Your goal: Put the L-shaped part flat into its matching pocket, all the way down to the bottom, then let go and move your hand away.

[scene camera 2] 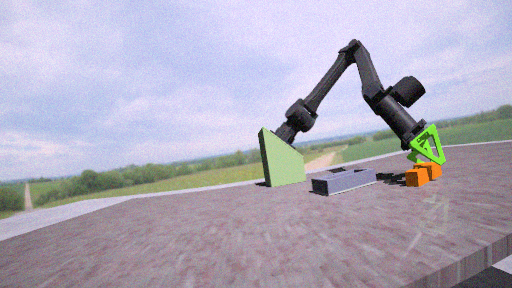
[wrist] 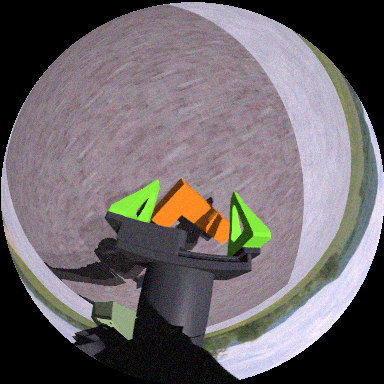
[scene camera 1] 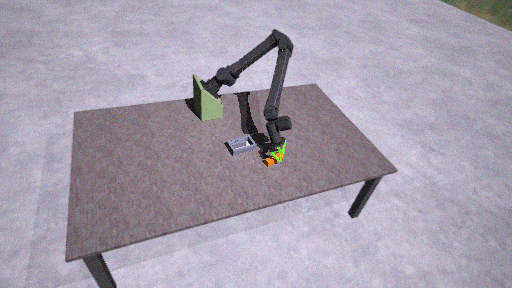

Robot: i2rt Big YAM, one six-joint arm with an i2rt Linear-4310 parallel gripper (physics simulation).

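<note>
The orange L-shaped part lies flat on the table. My gripper has bright green fingers and is open. It is low over the part, with the fingers spread to either side of it in the wrist view and nothing gripped. The fingers hide some of the part in the scene views. The grey-blue block with the pocket sits on the table to the left of the part, apart from it. Its pocket faces up and holds no orange part. The block does not show in the wrist view.
The light green wedge-shaped stand is at the arm's base, near the back edge of the table. The pocket block is between that stand and the orange part. The arm arches over from the stand.
</note>
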